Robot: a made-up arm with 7 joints.
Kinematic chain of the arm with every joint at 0, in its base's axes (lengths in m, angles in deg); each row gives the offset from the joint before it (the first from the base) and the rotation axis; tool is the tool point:
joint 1: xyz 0 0 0 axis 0 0.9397 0.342
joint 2: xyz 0 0 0 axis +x
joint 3: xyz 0 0 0 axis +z
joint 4: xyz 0.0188 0 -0.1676 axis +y
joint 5: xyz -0.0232 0 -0.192 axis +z
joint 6: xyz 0 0 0 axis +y
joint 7: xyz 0 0 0 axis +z
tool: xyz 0 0 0
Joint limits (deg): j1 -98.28..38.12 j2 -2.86..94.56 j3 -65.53..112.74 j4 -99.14..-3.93 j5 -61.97..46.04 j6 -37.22..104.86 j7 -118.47..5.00
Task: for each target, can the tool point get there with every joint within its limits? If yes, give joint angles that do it. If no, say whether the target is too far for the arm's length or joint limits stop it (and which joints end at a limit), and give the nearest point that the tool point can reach.
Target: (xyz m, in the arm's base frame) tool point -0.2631 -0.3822 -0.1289
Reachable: no: too far | nearest point -0.0666 -0.1715 -0.2768 | short by 0.324 m
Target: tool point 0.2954 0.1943 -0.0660
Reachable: yes | joints -62.93 33.48 76.04 -26.31 -40.11 85.93 -28.96
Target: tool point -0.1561 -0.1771 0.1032
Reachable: no: joint limits stop it (at a limit: joint 1, joint 2, joint 4) | nearest point 0.0673 -0.2420 0.0865 | short by 0.233 m
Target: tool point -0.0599 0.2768 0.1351
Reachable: yes | joints -46.52 83.57 95.22 -73.27 24.10 39.35 -30.06
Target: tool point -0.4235 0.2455 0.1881
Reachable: no: too far | nearest point -0.1602 0.1950 0.1083 | short by 0.280 m
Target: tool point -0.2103 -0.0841 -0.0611
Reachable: no: joint limits stop it (at a limit: joint 1, joint 2, joint 3) | nearest point -0.2534 0.0661 -0.2341 | short by 0.233 m
